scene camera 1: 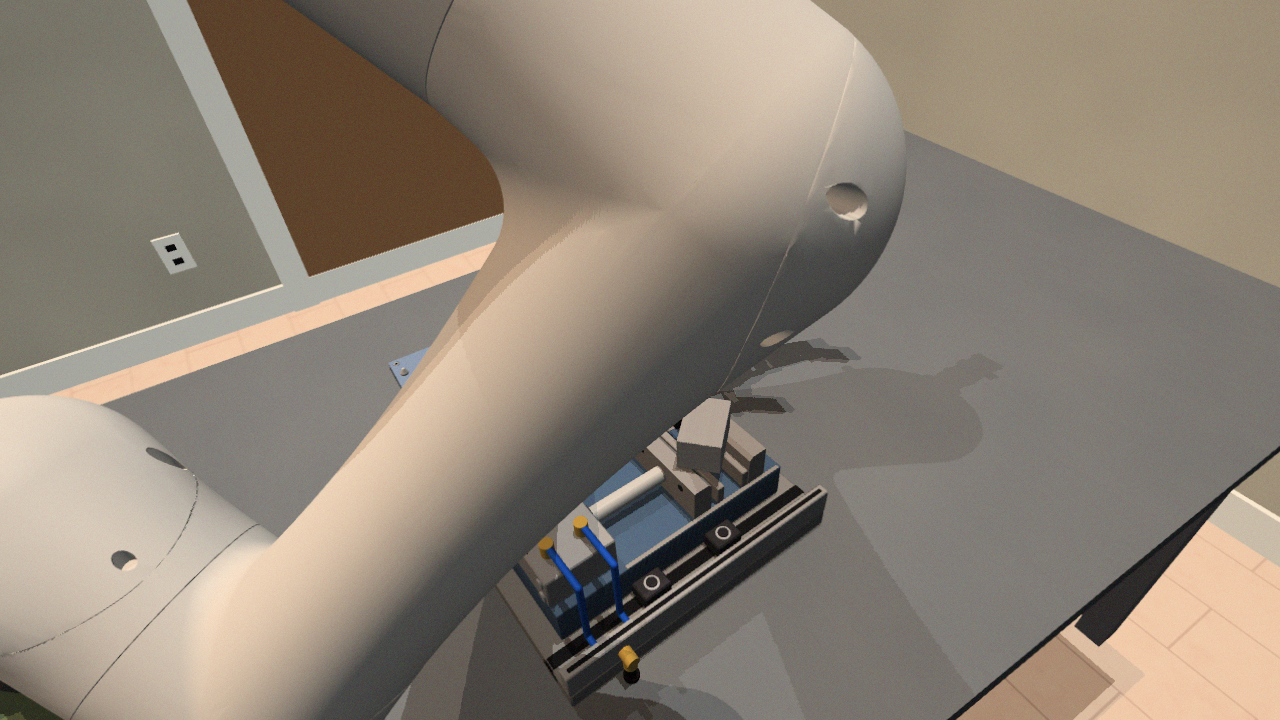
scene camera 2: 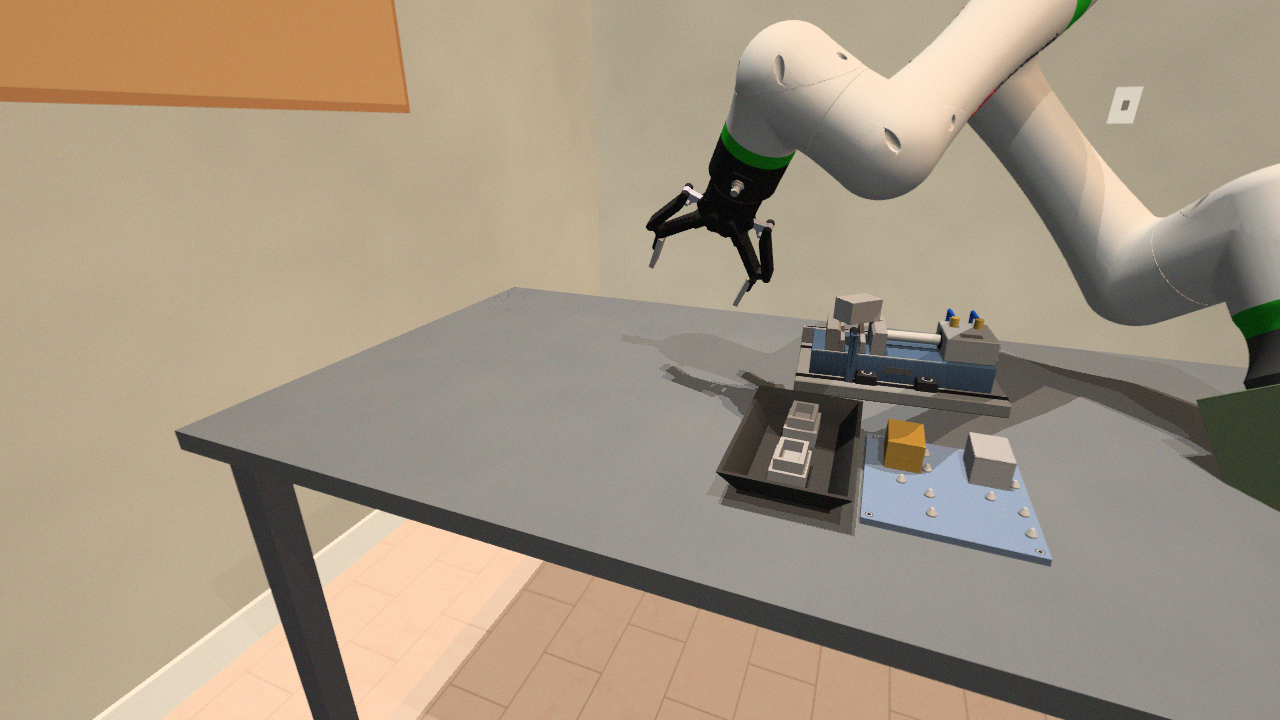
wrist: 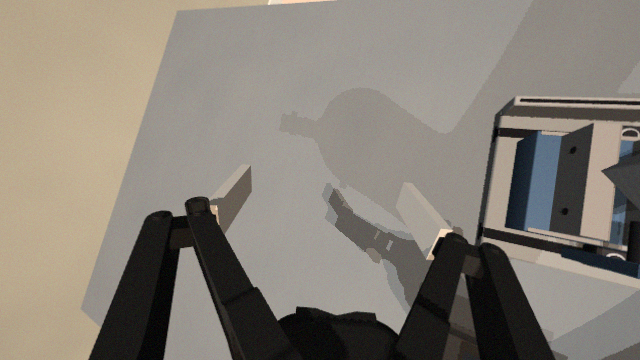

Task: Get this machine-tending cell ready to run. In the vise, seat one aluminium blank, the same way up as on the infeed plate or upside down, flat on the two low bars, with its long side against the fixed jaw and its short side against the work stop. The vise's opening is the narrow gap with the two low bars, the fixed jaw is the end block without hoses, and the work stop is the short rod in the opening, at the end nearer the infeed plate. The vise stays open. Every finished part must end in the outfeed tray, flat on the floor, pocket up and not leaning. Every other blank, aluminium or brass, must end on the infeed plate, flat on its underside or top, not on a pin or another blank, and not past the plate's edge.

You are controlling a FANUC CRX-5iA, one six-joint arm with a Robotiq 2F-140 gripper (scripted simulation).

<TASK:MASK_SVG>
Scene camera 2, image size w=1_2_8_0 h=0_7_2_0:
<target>my gripper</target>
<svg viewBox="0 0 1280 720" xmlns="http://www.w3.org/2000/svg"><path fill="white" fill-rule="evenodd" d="M687 183L681 194L653 214L646 225L646 229L653 231L656 235L652 246L654 252L649 267L653 269L658 261L666 237L692 228L697 229L706 226L707 230L718 233L725 238L731 238L748 275L733 302L733 305L737 307L745 292L749 292L757 280L762 280L764 283L770 282L774 271L771 232L775 222L771 219L766 222L756 219L756 212L762 201L747 202L735 199L721 191L712 179L709 181L706 192L702 195L693 190L691 183ZM752 228L755 229L757 238L760 239L760 263L748 235L748 231ZM697 203L698 209L696 211L666 221L681 210L684 205L688 206L692 203Z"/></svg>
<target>aluminium blank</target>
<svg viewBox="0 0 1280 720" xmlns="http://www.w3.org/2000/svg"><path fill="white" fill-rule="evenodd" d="M883 299L866 293L836 297L833 318L848 325L880 321Z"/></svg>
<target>aluminium blank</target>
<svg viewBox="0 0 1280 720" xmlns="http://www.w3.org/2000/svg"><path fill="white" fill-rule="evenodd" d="M969 432L963 454L968 483L1009 491L1017 463L1008 439Z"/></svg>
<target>brass blank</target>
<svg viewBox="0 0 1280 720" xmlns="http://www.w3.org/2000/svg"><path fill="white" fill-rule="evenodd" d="M888 419L884 440L883 467L920 474L926 450L924 425Z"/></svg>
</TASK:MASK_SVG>
